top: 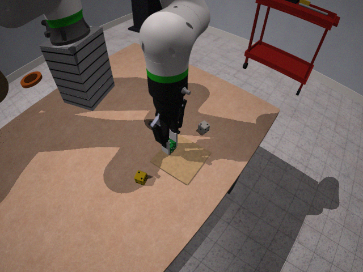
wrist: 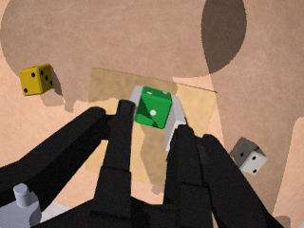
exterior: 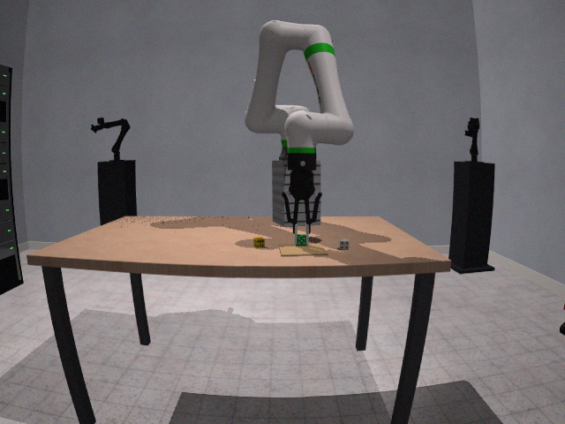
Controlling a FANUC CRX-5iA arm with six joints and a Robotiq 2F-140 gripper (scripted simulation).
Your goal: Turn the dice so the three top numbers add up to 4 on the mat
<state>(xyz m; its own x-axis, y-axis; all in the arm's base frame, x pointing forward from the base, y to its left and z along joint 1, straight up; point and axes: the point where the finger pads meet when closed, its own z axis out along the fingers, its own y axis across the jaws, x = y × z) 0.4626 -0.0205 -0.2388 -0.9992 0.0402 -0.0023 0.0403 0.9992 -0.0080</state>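
Now: hand 20 mm above the green die. The rest, counted from my hand: white die (40 mm ahead, 140 mm to the left, 30 mm below); yellow die (140 mm to the right, 30 mm below); tan mat (50 mm ahead, 40 mm below).
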